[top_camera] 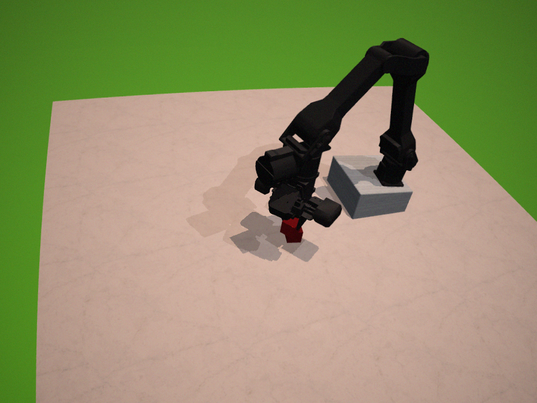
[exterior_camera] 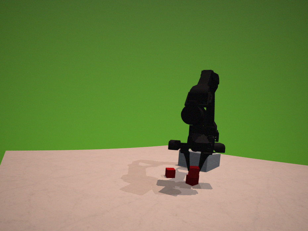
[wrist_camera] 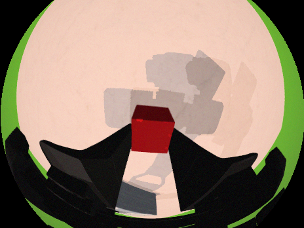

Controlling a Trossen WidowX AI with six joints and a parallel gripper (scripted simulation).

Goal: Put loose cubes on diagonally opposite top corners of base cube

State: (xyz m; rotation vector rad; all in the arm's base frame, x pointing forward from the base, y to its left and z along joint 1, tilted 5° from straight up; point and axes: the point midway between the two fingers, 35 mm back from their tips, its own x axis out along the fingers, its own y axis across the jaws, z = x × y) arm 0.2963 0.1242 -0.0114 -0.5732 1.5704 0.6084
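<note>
My gripper tip is right at the cube.
</note>
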